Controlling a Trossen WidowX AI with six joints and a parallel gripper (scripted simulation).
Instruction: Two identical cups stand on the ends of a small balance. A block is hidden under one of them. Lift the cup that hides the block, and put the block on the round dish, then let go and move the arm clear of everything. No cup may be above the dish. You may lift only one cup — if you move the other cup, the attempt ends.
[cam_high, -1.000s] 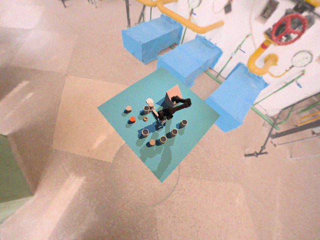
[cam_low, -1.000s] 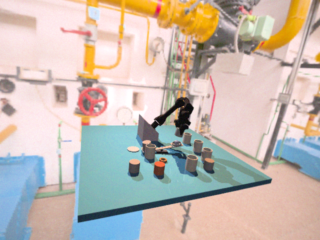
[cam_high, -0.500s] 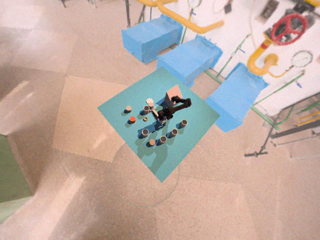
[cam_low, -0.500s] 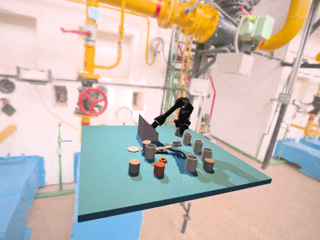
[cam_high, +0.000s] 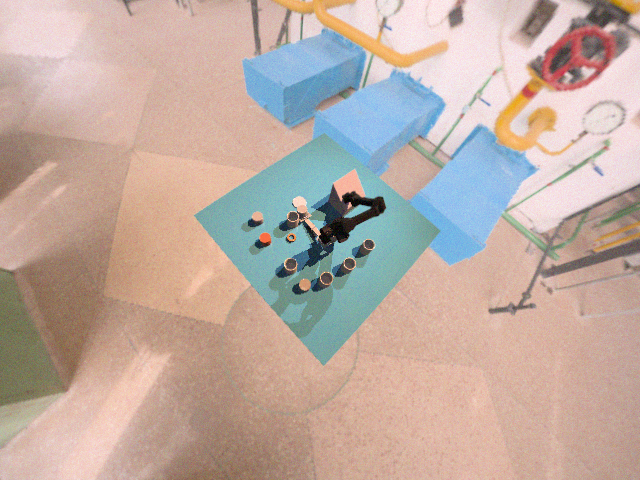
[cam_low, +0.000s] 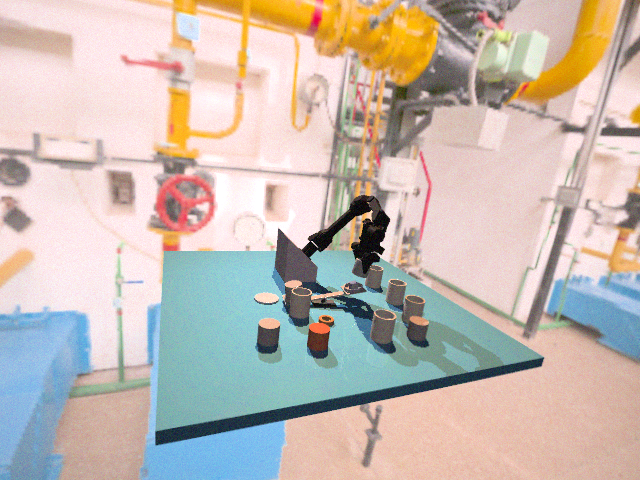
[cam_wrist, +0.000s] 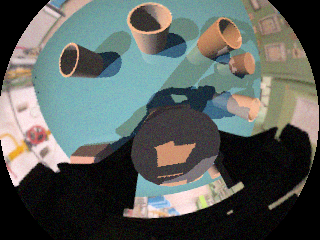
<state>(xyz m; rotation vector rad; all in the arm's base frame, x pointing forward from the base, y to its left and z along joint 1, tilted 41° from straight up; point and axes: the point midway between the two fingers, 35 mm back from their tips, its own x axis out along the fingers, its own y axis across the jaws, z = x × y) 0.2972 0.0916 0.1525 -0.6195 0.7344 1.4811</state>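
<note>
The block is 6 cm below my gripper tip, 3 cm to the right of it and 1 cm ahead of it. Also, from my gripper tip: flat round dish (39 cm to the right, 15 cm below, 6 cm behind); balance (16 cm to the right, 11 cm below, 1 cm ahead); orange ring (20 cm to the right, 16 cm ahead, 14 cm below).
</note>
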